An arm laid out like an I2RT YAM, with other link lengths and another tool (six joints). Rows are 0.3 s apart.
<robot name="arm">
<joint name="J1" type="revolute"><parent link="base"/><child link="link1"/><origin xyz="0 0 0.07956"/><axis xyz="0 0 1"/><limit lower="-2.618" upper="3.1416"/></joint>
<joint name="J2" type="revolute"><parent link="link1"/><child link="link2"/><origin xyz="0.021 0.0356 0.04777" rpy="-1.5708 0 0"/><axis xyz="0 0 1"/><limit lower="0" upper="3.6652"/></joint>
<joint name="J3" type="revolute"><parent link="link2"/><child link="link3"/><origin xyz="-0.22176 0 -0.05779" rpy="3.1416 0 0"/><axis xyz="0 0 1"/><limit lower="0" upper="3.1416"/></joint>
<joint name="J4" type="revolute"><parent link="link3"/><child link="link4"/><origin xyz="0.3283 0.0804 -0.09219"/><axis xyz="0 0 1"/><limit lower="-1.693" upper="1.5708"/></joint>
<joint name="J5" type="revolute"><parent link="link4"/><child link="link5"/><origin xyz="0.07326 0.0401 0.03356" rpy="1.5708 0 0"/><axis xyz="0 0 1"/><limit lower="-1.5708" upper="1.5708"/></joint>
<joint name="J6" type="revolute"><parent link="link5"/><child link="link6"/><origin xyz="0.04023 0 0.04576" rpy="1.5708 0 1.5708"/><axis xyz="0 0 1"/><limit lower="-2.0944" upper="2.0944"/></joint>
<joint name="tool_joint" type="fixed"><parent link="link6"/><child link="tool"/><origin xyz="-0.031 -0.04 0.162" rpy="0 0.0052 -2.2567"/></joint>
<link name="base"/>
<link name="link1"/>
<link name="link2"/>
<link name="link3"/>
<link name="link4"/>
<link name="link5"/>
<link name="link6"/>
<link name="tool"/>
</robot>
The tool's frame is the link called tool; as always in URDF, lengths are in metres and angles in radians.
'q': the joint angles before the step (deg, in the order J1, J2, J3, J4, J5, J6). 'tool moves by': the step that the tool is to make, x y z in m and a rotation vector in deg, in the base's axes. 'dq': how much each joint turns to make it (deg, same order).
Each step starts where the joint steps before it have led.
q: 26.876 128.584 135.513 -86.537 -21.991 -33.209
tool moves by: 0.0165 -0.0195 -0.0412 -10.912 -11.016 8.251
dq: 1.591 -1.144 -5.117 6.067 13.189 -9.797
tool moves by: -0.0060 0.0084 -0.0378 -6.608 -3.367 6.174
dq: 3.455 1.546 -2.776 3.505 6.671 -4.229
